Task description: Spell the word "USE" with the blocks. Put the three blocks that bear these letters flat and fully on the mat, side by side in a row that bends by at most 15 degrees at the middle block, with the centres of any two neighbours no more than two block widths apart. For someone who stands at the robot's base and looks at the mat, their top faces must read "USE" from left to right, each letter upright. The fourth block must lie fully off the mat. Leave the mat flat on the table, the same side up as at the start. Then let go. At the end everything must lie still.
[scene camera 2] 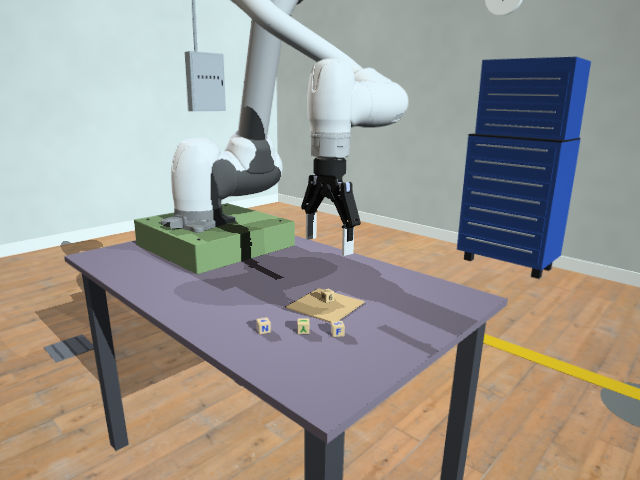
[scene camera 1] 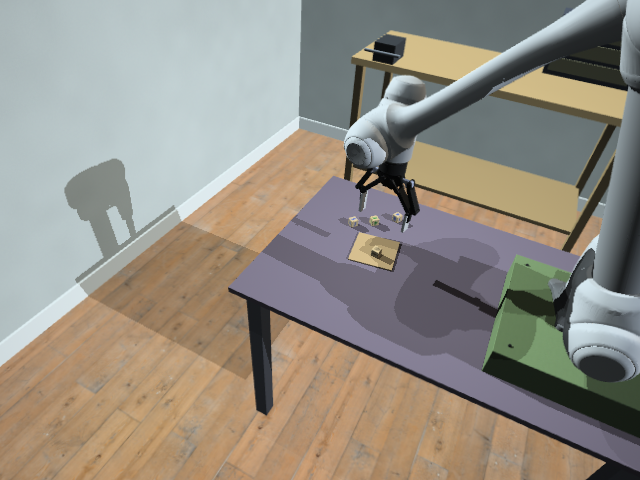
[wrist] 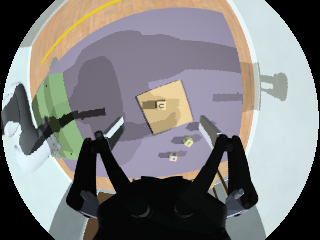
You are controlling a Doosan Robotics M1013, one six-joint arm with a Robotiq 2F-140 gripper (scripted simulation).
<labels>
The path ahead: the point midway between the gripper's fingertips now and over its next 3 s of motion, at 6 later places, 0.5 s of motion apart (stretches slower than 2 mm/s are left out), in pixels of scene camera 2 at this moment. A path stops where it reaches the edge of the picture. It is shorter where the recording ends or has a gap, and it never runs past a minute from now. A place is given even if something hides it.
The gripper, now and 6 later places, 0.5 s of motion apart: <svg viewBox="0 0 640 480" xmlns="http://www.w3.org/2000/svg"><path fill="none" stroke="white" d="M328 246L328 249L328 254L328 258L327 265L327 268L327 274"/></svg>
</labels>
